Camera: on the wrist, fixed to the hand. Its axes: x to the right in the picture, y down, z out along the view.
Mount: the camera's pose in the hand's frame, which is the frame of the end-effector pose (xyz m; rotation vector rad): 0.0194 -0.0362 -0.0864 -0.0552 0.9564 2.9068
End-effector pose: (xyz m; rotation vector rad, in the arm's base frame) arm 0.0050 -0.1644 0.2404 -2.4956 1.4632 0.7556
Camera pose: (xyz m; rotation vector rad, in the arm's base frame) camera 0.0733 -0.1930 0.3009 -0.8823 -2.0930 0.4268
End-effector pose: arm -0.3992 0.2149 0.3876 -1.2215 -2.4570 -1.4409
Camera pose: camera -0.4646 0.1522 0.4183 -1.3982 0.8004 -0.3051
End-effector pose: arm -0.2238 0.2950 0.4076 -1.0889 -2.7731 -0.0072
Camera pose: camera -0.2494 0.2760 0.4978 -2.3916 0.8903 -0.1431
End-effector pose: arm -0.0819 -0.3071 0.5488 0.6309 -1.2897 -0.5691
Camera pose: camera 0.0052 -0.3368 0.5228 -1.1667 -0.1619 1.8409
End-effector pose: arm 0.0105 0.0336 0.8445 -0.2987 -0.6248 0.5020
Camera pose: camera 0.0906 0.0035 0.8018 1.1389 -1.1954 -2.4288
